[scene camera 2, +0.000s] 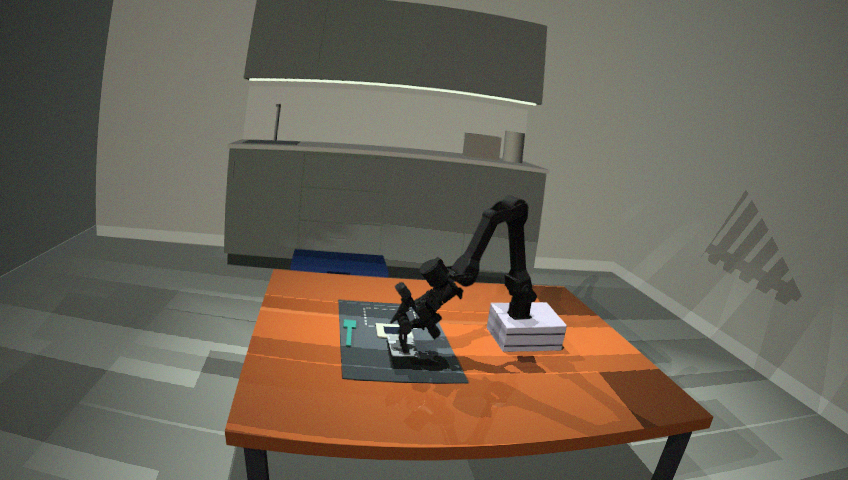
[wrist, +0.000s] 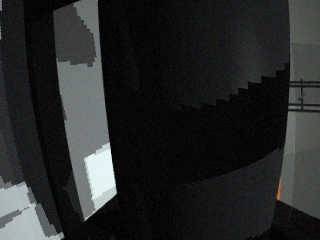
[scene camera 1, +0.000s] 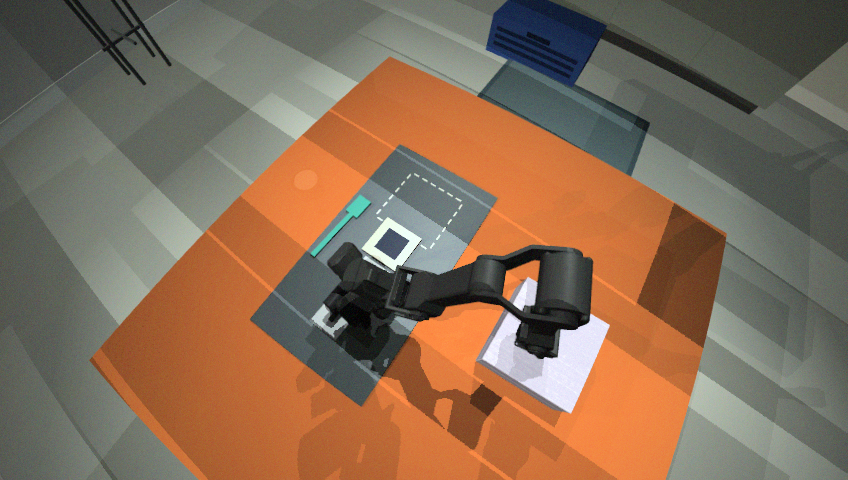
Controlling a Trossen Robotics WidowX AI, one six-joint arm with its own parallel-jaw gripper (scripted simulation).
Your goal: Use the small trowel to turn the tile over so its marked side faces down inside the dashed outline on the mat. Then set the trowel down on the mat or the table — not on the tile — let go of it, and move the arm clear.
Labels:
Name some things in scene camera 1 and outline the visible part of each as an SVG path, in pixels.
My gripper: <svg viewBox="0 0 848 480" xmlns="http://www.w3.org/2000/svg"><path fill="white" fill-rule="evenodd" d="M336 301L336 308L344 320L353 327L359 326L363 329L368 329L371 326L370 315L372 315L372 312L382 320L388 318L392 312L384 308L384 305L351 291ZM354 243L345 242L327 261L327 266L342 281L349 264L356 258L362 258L362 254L354 246Z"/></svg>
A trowel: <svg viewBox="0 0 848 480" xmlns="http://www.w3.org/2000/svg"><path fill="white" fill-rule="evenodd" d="M342 280L332 290L332 293L323 302L324 305L318 309L319 311L310 320L310 322L330 335L334 340L341 335L348 325L336 308L336 301L350 292L344 288Z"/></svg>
A tile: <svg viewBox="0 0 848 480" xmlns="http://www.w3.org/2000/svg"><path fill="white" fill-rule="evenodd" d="M387 217L362 247L362 250L395 271L397 265L402 266L422 239Z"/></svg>

